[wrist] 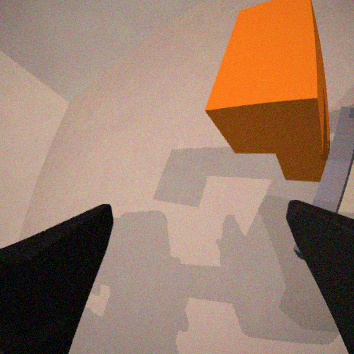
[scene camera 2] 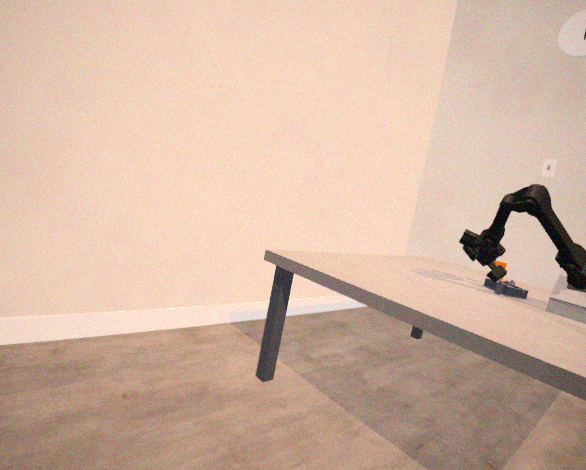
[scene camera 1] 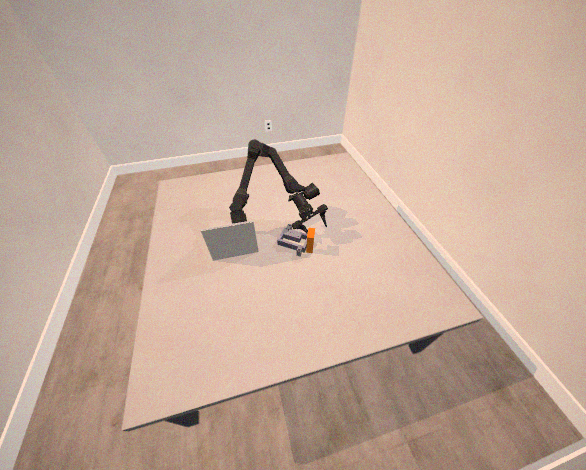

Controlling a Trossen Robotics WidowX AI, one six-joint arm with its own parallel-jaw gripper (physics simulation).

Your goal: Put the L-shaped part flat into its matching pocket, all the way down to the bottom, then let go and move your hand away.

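Where they show: gripper, between the fingertips: (wrist: 201,212) (scene camera 2: 480,268) (scene camera 1: 318,232); arm's base, origin of its link: (scene camera 2: 580,283) (scene camera 1: 239,224).
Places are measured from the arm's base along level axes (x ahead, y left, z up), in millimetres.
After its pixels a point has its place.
Observation:
The orange L-shaped part (scene camera 1: 311,241) @[x 298, y -168, z -31 mm] (scene camera 2: 500,263) @[x 293, y -126, z -10 mm] (wrist: 270,60) @[x 308, y -125, z -6 mm] stands upright, not flat, at the right side of the purple-grey pocket fixture (scene camera 1: 295,246) @[x 233, y -132, z -86 mm] (scene camera 2: 515,291) @[x 191, y -32, z -91 mm] (wrist: 332,170) @[x 293, y -122, z -80 mm] in scene camera 1. Whether its lower end rests on the table or on the fixture's edge I cannot tell. My gripper (scene camera 1: 312,226) @[x 357, y -108, z -49 mm] (scene camera 2: 497,273) (wrist: 201,212) @[x 357, y -108, z -49 mm] is open and empty, low over the table behind the part. In the wrist view the part is ahead of the fingers, towards the right finger. The pocket's inside is too small to make out.
A light grey block (scene camera 1: 231,242) @[x -49, y -89, z -13 mm] (scene camera 2: 570,306) @[x 3, y 56, z -76 mm] stands left of the fixture, near the arm's base. All stand on the pale table (scene camera 1: 275,320) @[x 61, y -443, z -116 mm] (scene camera 2: 350,270) @[x 577, y 484, z -115 mm]. Shadows of the arm and the part fall on the table top to the right of the fixture.

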